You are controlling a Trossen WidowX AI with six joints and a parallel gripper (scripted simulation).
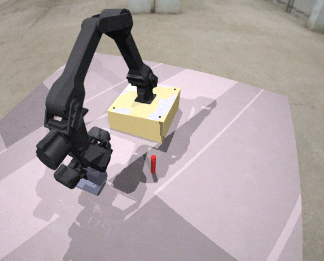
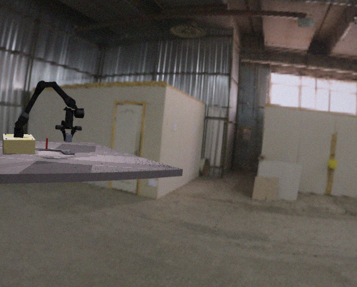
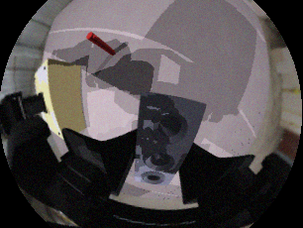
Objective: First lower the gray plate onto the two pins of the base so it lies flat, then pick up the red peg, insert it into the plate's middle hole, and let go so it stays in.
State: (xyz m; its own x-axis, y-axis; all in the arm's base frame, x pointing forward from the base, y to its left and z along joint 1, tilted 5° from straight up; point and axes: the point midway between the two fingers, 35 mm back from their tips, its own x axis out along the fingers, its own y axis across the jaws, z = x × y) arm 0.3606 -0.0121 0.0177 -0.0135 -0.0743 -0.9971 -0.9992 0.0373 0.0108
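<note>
My gripper tip is now 70 mm above the base, 40 mm to the left of it and 10 mm past it. The rest, counted from my gripper tip: gray plate: 30 mm above; red peg: 140 mm to the left, 130 mm behind, 40 mm below.
</note>
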